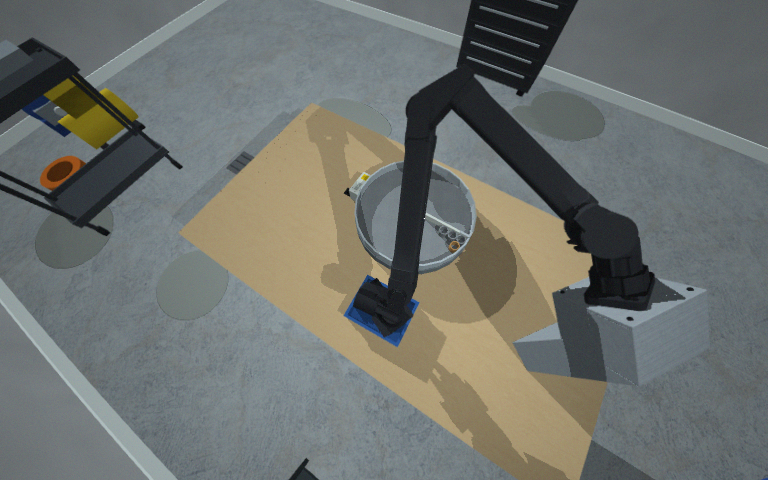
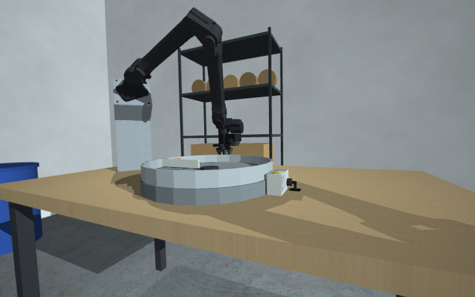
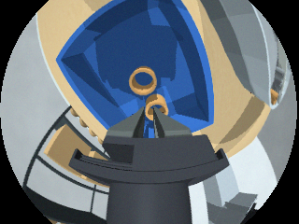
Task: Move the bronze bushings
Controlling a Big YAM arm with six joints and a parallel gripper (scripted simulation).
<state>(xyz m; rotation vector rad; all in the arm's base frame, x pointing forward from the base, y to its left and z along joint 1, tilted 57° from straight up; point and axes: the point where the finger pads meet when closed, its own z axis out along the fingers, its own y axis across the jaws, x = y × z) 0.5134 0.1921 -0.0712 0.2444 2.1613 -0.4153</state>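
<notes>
Now: hand 40 mm short of the blue crate, 10 mm to the left of it and 10 mm above it. Also, from my hand: grey turntable: 90 mm ahead, 370 mm to the right, 20 mm above.
</notes>
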